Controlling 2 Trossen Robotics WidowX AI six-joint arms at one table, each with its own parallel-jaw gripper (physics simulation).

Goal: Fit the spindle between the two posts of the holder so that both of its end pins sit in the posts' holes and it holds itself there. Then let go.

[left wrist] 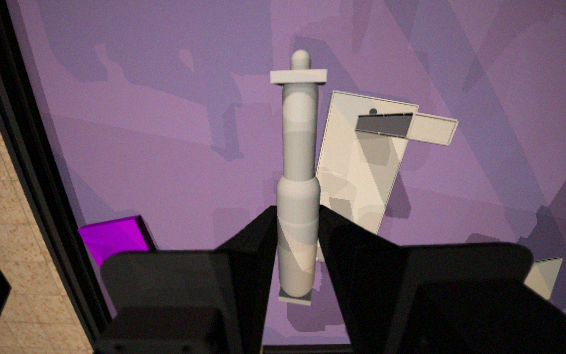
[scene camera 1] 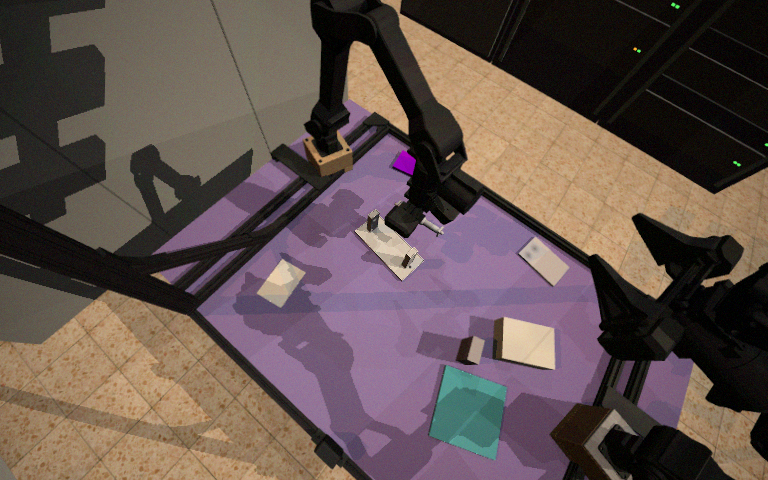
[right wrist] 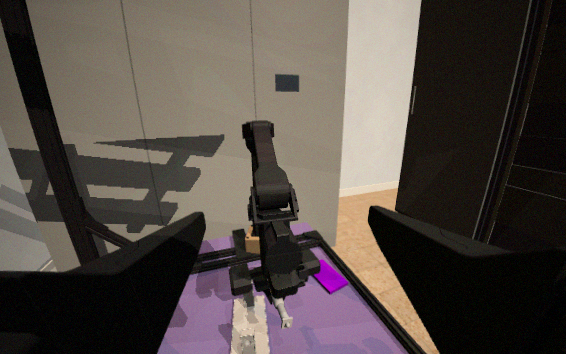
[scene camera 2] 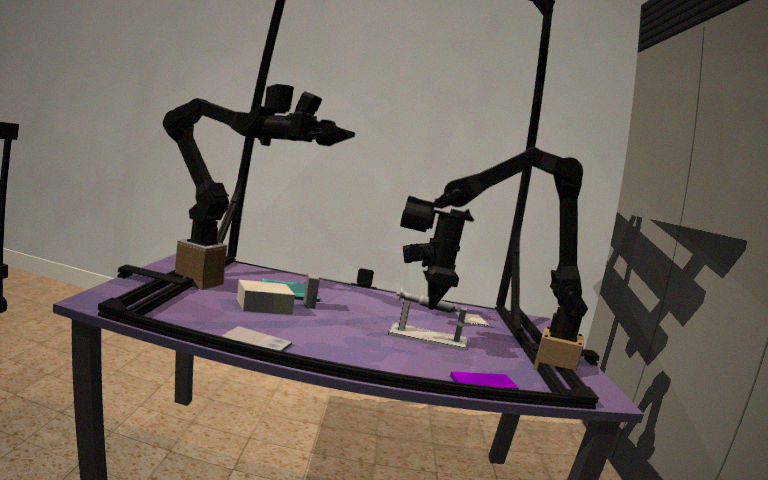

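Seen in the pictures: left gripper, fingertip midpoint: (left wrist: pixel 296 212) (scene camera 1: pixel 414 218) (right wrist: pixel 276 301) (scene camera 2: pixel 430 307); right gripper, fingertip midpoint: (scene camera 1: pixel 614 234) (right wrist: pixel 287 216) (scene camera 2: pixel 347 132); left arm's base, link origin: (scene camera 1: pixel 327 145) (scene camera 2: pixel 563 336); right arm's base, link origin: (scene camera 1: pixel 620 451) (scene camera 2: pixel 202 242).
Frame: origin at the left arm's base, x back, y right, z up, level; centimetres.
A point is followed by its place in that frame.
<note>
The pale grey spindle (scene camera 1: pixel 432 226) @[x -35.2, y -9.1, z 3.4 cm] (scene camera 2: pixel 416 297) @[x -33.6, y -9.4, z 3.0 cm] (left wrist: pixel 299 150) @[x -34.4, y -9.1, z 3.4 cm] (right wrist: pixel 282 311) @[x -35.0, y -9.2, z 3.4 cm] is held roughly level above the table by my left gripper (scene camera 2: pixel 433 305) @[x -30.6, y -7.7, z 1.1 cm] (left wrist: pixel 296 212) @[x -30.6, y -7.7, z 1.1 cm], which is shut on its thicker part. In the left wrist view the spindle lies left of the holder's pale base (scene camera 1: pixel 386 244) @[x -30.6, y -0.7, z -7.0 cm] (scene camera 2: pixel 430 337) @[x -30.3, y -2.7, z -7.0 cm] (left wrist: pixel 345 120) @[x -37.2, y -4.7, z -7.0 cm], at a small angle to it. One post (scene camera 1: pixel 373 220) (scene camera 2: pixel 404 315) and the other post (scene camera 1: pixel 410 258) (scene camera 2: pixel 459 325) stand upright; both pins are outside their holes. The spindle's far end is partly hidden in scene camera 1. My right gripper (scene camera 1: pixel 615 238) @[x -55.5, y -10.9, z 35.2 cm] (scene camera 2: pixel 353 134) @[x -55.5, y -10.9, z 35.2 cm] is open, empty and far off.
A magenta slab (scene camera 1: pixel 403 163) @[x -10.8, y -19.0, z -6.8 cm] (scene camera 2: pixel 483 379) @[x -13.7, y -21.6, z -6.8 cm] (left wrist: pixel 117 240) @[x -17.0, y -23.3, z -6.8 cm] (right wrist: pixel 330 276) @[x -14.5, y -22.9, z -6.8 cm] lies near the left arm. A cream box (scene camera 1: pixel 526 343) @[x -67.8, y -14.0, z -2.8 cm] (scene camera 2: pixel 266 298) @[x -65.3, y -18.2, z -4.3 cm], a small upright block (scene camera 1: pixel 471 349) @[x -61.7, y -1.5, z -0.2 cm] (scene camera 2: pixel 311 290) @[x -61.0, y -4.5, z -3.2 cm], a teal sheet (scene camera 1: pixel 470 410) @[x -72.3, y 4.1, z -6.9 cm] and two pale plates (scene camera 1: pixel 543 261) @[x -55.8, y -35.2, z -7.2 cm] (scene camera 1: pixel 281 283) @[x -26.5, y 26.6, z -7.5 cm] are on the table.
</note>
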